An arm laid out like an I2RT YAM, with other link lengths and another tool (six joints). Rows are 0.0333 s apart.
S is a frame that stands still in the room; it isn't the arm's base.
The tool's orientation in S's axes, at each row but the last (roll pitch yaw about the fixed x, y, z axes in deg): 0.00, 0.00, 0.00; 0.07, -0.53, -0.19; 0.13, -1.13, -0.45; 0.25, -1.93, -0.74; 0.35, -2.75, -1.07; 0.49, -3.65, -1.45; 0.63, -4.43, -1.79; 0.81, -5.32, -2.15; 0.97, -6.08, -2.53
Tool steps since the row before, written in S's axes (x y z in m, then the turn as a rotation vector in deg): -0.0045, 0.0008, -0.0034, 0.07, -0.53, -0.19; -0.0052, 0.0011, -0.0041, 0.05, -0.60, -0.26; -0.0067, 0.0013, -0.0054, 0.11, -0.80, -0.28; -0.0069, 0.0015, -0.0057, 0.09, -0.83, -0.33; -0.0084, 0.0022, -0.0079, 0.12, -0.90, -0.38; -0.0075, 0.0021, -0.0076, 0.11, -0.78, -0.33; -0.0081, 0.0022, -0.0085, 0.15, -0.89, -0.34; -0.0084, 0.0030, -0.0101, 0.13, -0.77, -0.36; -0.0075, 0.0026, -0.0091, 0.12, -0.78, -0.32
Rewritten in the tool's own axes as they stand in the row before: -0.0045, 0.0008, -0.0034, 0.07, -0.53, -0.19; -0.0052, 0.0011, -0.0041, 0.05, -0.60, -0.26; -0.0068, 0.0012, -0.0053, 0.11, -0.80, -0.28; -0.0071, 0.0014, -0.0055, 0.09, -0.83, -0.33; -0.0088, 0.0020, -0.0075, 0.12, -0.90, -0.38; -0.0080, 0.0018, -0.0071, 0.11, -0.78, -0.33; -0.0088, 0.0019, -0.0079, 0.15, -0.89, -0.34; -0.0094, 0.0026, -0.0093, 0.12, -0.77, -0.36; -0.0085, 0.0021, -0.0083, 0.12, -0.78, -0.32
